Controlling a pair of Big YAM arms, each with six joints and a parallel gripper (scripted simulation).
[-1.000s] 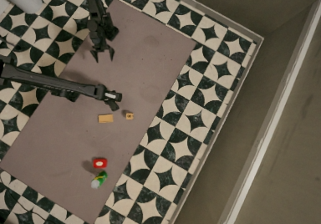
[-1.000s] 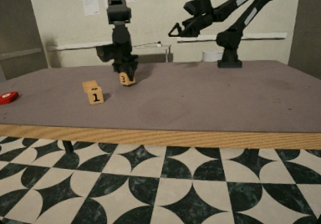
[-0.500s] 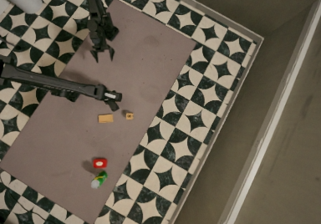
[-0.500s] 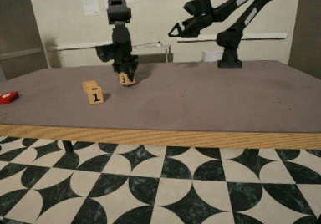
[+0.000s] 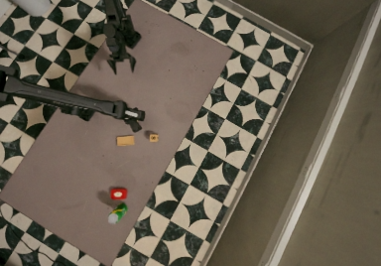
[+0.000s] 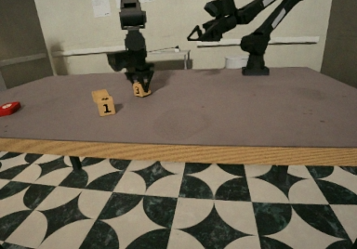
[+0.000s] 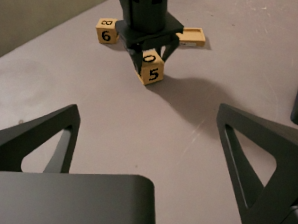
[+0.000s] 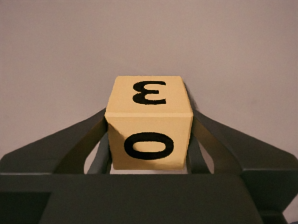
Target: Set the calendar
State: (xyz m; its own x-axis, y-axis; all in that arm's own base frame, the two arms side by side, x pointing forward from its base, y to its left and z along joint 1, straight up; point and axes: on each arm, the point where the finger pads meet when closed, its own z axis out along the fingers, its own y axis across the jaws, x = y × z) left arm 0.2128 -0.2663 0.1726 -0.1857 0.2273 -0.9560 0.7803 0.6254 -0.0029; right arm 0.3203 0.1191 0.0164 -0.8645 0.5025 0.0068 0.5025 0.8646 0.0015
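Right now my right hand is right at the cube. From my right hand the other things lie so: wooden tray 17 cm to the right, 2 cm below, 1 cm ahead; then red block 46 cm to the right, 13 cm ahead, 1 cm below; then white bottle 54 cm to the right, 20 cm ahead, 3 cm above.
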